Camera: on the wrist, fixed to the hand. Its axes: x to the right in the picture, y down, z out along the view.
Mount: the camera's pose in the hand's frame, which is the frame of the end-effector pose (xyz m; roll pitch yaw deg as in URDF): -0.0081 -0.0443 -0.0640 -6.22 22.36 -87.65
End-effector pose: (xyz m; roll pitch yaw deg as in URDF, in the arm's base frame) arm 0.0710 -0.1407 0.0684 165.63 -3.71 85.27
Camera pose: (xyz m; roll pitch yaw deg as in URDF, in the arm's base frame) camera 0.0115 -0.1472 0.1188 169.45 -8.13 173.60
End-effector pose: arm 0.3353 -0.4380 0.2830 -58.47 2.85 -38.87
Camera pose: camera 0.2804 -0.4936 0.2877 -12.21 -35.88 -124.12
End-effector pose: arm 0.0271 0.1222 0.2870 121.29 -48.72 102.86
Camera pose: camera -0.0482 0.1031 0.2779 117.65 21.23 162.58
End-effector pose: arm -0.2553 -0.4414 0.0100 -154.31 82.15 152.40
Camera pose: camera -0.3275 -0.4174 0.0285 -102.36 -3.67 -165.60
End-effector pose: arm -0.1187 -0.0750 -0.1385 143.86 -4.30 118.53
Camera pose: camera -0.1785 -0.1189 -0.1136 167.93 13.55 -154.75
